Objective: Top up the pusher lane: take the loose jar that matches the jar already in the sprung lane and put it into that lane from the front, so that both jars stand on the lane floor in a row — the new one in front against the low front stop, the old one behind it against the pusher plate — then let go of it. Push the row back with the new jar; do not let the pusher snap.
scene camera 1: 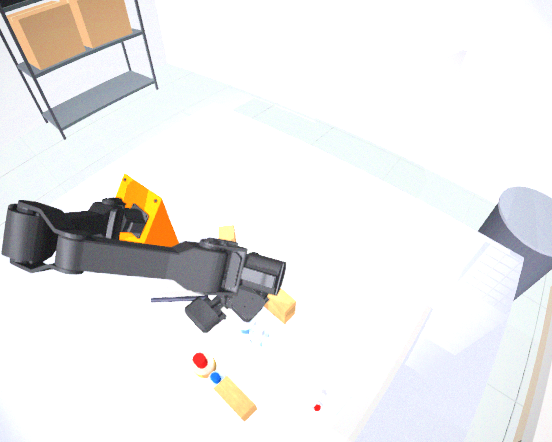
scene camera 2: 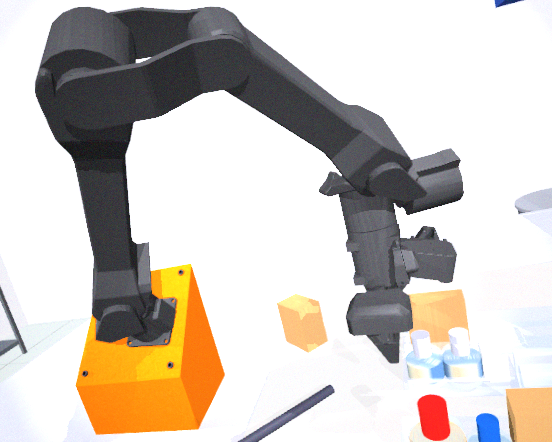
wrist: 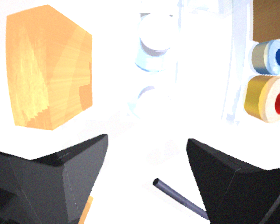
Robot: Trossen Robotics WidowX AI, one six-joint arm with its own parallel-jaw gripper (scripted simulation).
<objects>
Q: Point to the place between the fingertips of the gripper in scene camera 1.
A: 235,308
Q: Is the gripper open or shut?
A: Open.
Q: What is the gripper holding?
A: Nothing.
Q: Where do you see a wooden block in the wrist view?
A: At 53,71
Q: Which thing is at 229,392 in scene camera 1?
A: A wooden block.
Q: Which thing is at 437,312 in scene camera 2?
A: A wooden block.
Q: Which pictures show the gripper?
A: Scene camera 1, scene camera 2 and the wrist view: all of them.
</objects>
